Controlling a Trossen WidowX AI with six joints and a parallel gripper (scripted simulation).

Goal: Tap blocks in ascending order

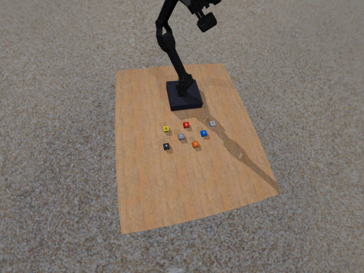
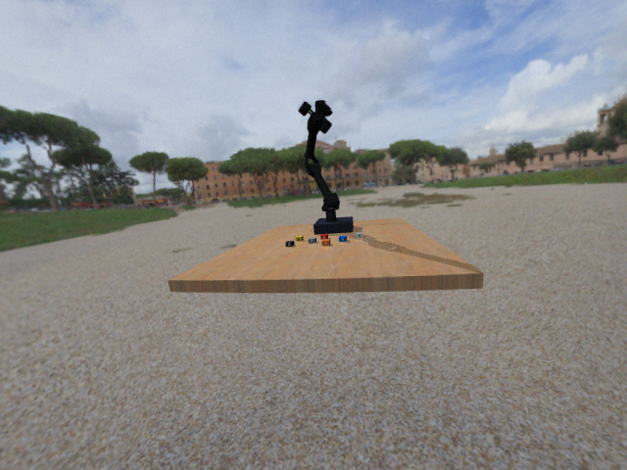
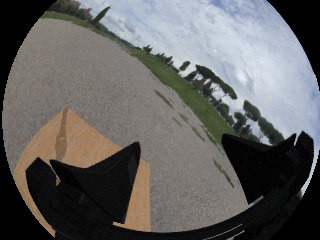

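Right now the blue block is 9 cm ahead of my gripper tip, 13 cm to the left of it and 59 cm below it. From my gripper tip the other things lie so: grey block 11 cm ahead, 1 cm to the right, 59 cm below; then red block 3 cm ahead, 3 cm to the left, 59 cm below; then yellow block 5 cm ahead, 9 cm to the right, 59 cm below.
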